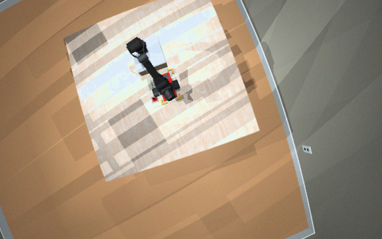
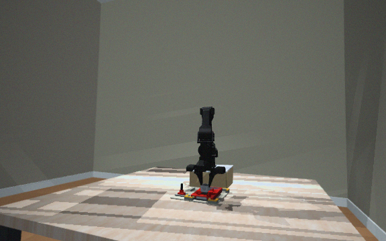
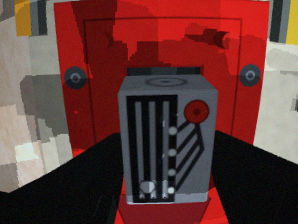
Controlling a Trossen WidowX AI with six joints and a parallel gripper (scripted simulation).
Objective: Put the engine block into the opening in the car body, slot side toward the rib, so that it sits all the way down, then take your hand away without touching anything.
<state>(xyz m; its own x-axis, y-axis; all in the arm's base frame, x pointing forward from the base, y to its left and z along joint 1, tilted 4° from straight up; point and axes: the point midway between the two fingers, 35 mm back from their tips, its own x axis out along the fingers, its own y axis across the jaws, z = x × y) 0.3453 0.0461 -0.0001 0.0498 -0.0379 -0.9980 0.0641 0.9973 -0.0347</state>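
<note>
Now: the grey engine block 10 mm below my gripper tip. From my gripper tip the other things lie so: black upright pin: 120 mm to the right, 20 mm below, 10 mm ahead.
</note>
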